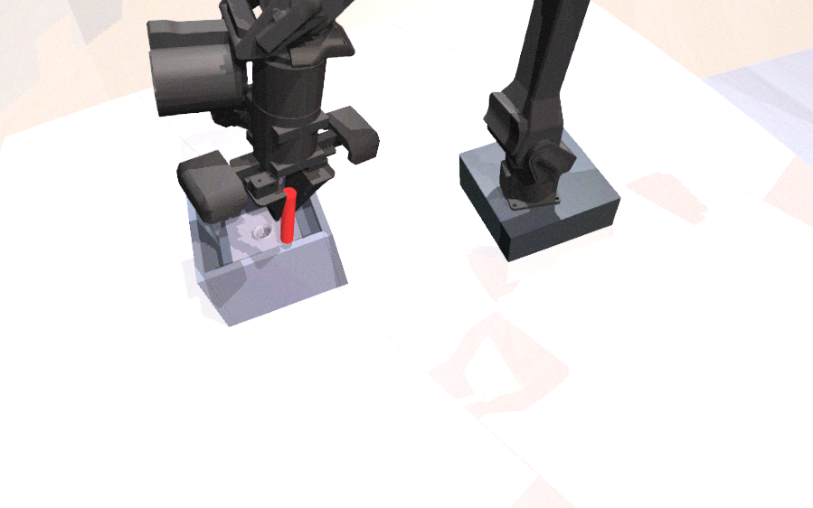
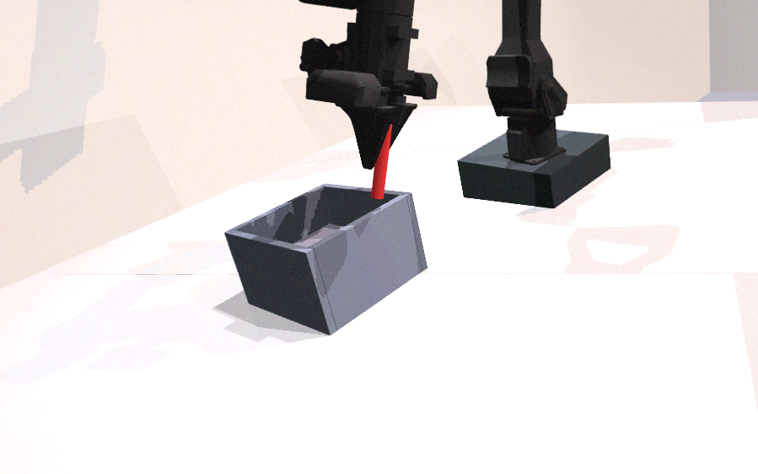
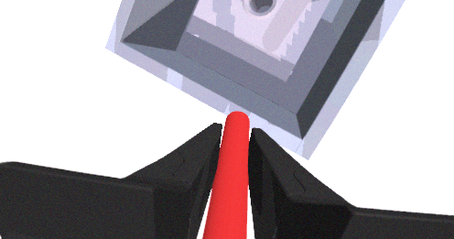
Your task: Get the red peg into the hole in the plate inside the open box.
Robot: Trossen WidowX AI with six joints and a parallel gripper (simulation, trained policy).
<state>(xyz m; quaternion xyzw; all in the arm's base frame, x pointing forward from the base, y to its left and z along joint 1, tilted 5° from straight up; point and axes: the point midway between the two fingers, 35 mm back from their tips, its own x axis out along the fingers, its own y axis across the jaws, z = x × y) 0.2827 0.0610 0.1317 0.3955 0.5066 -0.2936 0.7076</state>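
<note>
Right now the pale plate is 10 cm below my gripper tip, 6 cm to the right of it and 5 cm ahead of it. Round my gripper tip: grey box: 12 cm below, 6 cm to the right, 5 cm ahead; red peg: 1 cm to the left, 1 cm behind, 1 cm above.
</note>
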